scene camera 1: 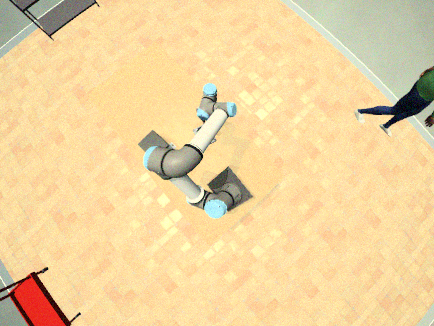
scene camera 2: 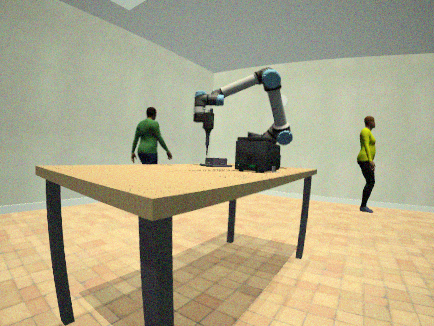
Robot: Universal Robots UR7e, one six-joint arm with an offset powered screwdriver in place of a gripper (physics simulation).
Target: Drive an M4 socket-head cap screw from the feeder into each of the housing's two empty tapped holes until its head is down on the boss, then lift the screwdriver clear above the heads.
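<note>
My screwdriver (scene camera 2: 207,153) hangs upright from the wrist in scene camera 2, its thin tip close above the left end of the housing. Whether a screw sits on the tip is too small to tell. The housing (scene camera 2: 217,161) is a low grey block on a dark flat plate (scene camera 2: 202,165). Its holes and any screw heads cannot be made out. A black box (scene camera 2: 257,153) (scene camera 1: 152,139), which looks like the feeder, stands to the right of the housing in scene camera 2. In scene camera 1 the wrist and forearm hide the screwdriver tip and most of the housing.
The arm's base plate (scene camera 1: 243,198) is on the wooden table (scene camera 2: 100,184). A person in green (scene camera 1: 426,86) (scene camera 2: 148,136) and a person in yellow (scene camera 2: 368,145) are beyond the table. A red cart (scene camera 1: 37,301) and a dark rack (scene camera 1: 67,19) stand at the room's edges.
</note>
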